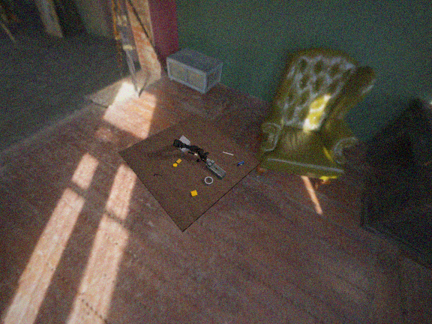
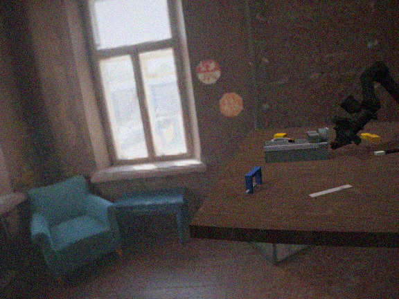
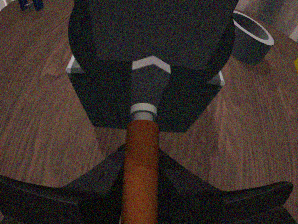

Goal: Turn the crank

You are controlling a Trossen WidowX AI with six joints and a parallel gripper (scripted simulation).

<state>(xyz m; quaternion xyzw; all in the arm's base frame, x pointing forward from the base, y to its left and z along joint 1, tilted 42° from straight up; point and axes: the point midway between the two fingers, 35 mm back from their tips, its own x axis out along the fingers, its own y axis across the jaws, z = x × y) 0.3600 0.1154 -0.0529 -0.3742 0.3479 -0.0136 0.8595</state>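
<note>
Now: the crank handle 3 cm above my gripper tip and 2 cm behind it. The rest, counted from my gripper tip: yellow block: 35 cm to the right, 27 cm ahead, 2 cm below; then white strip: 36 cm to the left, 3 cm below, 1 cm ahead; then red pointer: 17 cm ahead, 5 cm above, 4 cm to the left.
</note>
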